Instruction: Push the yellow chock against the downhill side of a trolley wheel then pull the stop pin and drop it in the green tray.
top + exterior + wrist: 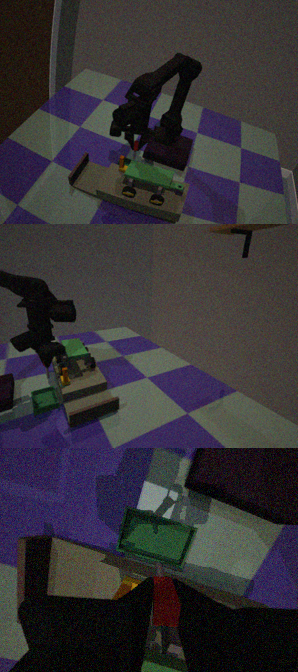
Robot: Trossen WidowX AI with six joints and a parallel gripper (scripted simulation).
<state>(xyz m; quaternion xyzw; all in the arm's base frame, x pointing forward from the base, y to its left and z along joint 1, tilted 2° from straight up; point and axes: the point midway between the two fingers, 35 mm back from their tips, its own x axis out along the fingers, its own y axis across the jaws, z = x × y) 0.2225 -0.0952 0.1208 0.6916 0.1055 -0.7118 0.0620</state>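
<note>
Now: gripper tip right at the red-headed stop pin. Also, from my gripper tip: yellow chock: 50 mm below, 50 mm ahead, 10 mm to the right; raised lip: 180 mm to the right, 100 mm below, 100 mm ahead; trolley: 110 mm ahead, 90 mm to the left, 20 mm below.
</note>
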